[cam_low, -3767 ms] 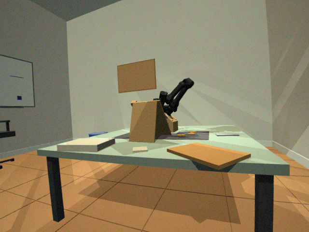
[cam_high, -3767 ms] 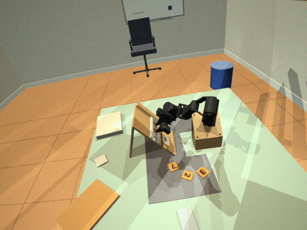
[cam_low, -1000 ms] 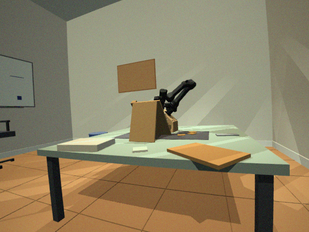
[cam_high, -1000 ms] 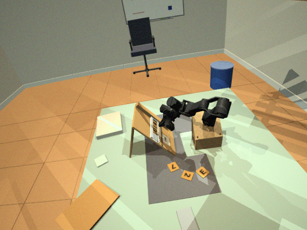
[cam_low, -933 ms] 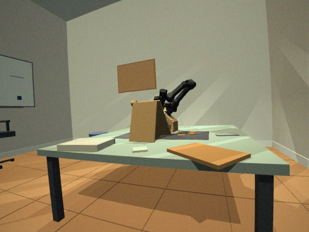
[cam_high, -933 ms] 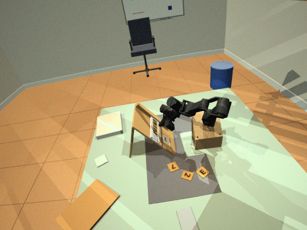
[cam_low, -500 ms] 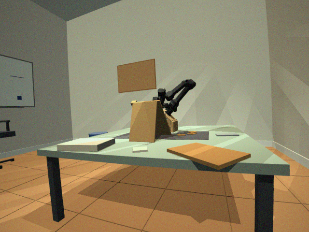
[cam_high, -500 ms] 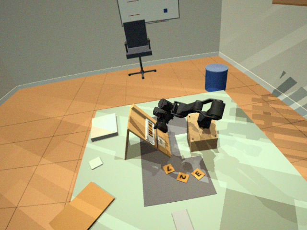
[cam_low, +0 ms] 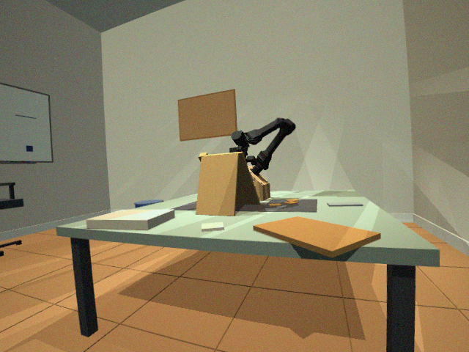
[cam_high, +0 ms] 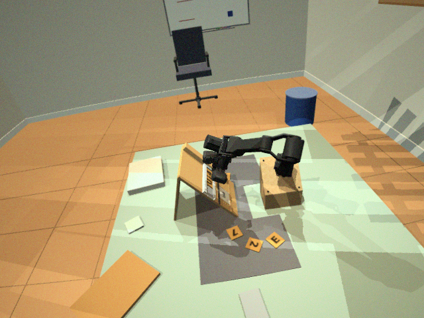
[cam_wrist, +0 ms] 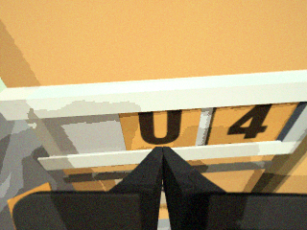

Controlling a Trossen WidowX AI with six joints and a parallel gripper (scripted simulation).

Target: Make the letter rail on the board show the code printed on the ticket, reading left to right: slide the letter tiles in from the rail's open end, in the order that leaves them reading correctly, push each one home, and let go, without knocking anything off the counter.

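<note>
Now: gripper tip 100 mm above the white ticket, 40 mm past it and 10 mm to the right of it. The rest, counted from my gripper tip: grey mat 170 mm below, 120 mm behind; then grey slab 510 mm to the left, 170 mm below, 110 mm behind; then cream box 420 mm ahead, 300 mm to the right, 150 mm below.
</note>
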